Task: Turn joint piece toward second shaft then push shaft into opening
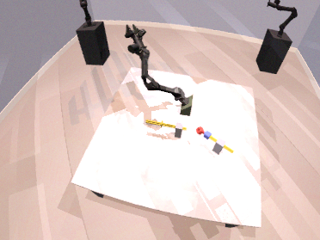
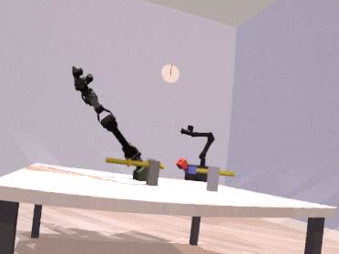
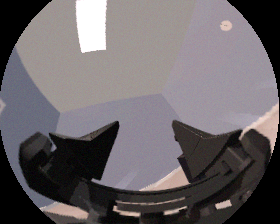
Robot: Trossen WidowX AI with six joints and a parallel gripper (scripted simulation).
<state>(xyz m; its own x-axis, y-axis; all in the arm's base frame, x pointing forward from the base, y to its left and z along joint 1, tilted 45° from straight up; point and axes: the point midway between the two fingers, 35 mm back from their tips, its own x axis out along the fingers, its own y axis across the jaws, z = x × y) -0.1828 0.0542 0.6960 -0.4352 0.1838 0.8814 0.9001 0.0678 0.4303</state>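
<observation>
The red square joint piece lies 600 mm to the left of my gripper tip, 510 mm below it and 500 mm ahead of it.
</observation>
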